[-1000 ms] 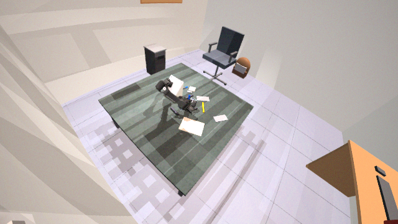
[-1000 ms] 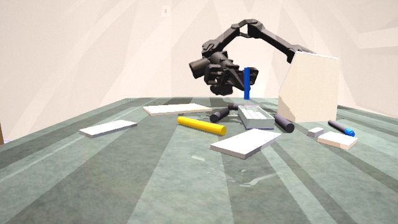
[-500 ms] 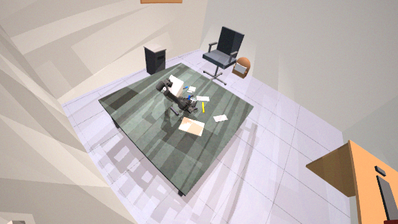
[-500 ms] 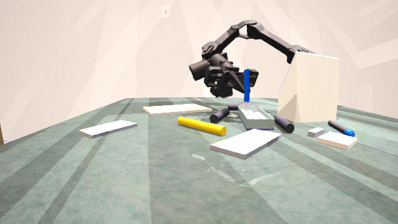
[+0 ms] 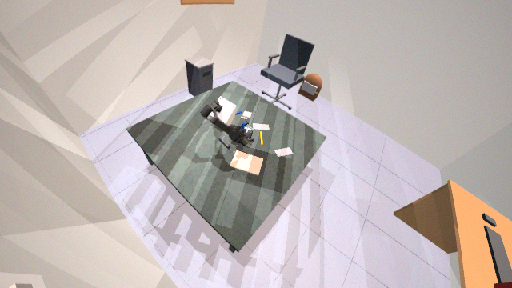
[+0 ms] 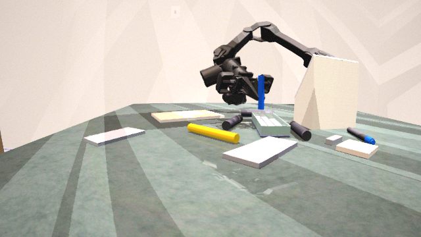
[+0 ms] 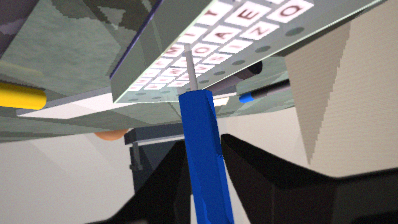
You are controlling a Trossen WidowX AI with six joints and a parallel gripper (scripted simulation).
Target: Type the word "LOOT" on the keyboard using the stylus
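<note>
My gripper tip is now 20 mm past the keyboard, 10 mm to the right of it and 60 mm above it. From my gripper tip the other things lie so: thin white tip: 50 mm below; yellow cylinder: 150 mm ahead, 80 mm to the left, 70 mm below; blue stylus: 10 mm below.
</note>
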